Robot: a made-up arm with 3 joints. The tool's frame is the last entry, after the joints.
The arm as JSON. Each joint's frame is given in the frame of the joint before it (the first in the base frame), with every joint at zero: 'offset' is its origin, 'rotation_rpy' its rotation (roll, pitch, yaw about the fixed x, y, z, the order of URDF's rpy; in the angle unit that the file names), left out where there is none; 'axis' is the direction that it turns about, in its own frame. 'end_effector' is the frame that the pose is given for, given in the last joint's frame.
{
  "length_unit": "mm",
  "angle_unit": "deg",
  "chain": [
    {
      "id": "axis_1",
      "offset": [
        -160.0,
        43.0,
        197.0
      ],
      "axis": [
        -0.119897,
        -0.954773,
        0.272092
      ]
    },
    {
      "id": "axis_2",
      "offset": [
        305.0,
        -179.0,
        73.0
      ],
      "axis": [
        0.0,
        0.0,
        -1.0
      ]
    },
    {
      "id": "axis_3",
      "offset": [
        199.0,
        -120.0,
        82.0
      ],
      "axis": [
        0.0,
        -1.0,
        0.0
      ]
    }
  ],
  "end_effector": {
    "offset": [
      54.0,
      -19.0,
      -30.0
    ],
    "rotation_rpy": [
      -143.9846,
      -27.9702,
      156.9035
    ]
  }
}
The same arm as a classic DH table. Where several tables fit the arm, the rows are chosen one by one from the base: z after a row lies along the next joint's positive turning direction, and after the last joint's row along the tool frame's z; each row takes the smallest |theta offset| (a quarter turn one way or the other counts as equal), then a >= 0, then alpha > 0; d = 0 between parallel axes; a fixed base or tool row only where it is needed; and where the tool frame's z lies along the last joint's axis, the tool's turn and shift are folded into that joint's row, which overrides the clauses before.
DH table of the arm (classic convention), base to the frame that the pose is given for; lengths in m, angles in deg. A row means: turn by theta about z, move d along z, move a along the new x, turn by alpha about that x. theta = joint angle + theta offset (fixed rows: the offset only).
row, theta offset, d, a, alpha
base (fixed), -7.16, 0.2034, -0.1641, 74.21
axis_1, 0, 0.1215, 0.3249, 105.79
axis_2, -7.16, -0.1155, 0.199, -90
axis_3, -39.05, 0.1436, 0.0608, 66.92
tool (fixed), -157.88, -0.0117, 0, 0

